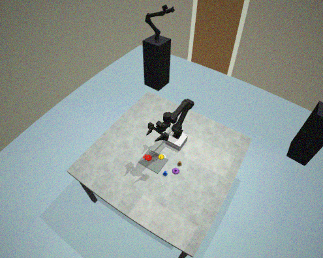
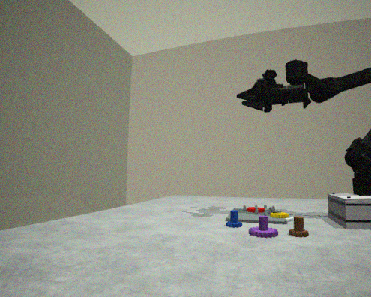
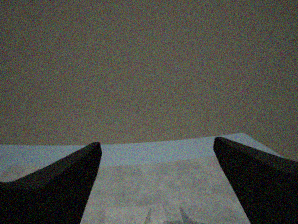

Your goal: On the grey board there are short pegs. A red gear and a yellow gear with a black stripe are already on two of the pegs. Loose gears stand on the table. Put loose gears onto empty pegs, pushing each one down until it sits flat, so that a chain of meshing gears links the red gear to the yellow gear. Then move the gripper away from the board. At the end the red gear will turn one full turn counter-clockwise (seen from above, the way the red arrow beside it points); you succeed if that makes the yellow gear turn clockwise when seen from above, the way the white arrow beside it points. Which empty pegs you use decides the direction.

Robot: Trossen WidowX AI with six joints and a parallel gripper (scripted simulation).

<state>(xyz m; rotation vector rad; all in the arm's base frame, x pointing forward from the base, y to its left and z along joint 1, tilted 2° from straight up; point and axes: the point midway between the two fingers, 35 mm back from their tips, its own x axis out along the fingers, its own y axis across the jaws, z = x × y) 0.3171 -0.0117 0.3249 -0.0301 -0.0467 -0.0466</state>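
Right now the brown gear is 160 mm behind my gripper tip, 190 mm to the left of it and 380 mm below it. From my gripper tip the other things lie so: blue gear (140 mm to the left, 380 mm below); then red gear (40 mm behind, 70 mm to the right, 380 mm below); then yellow gear (120 mm behind, 10 mm to the left, 380 mm below).
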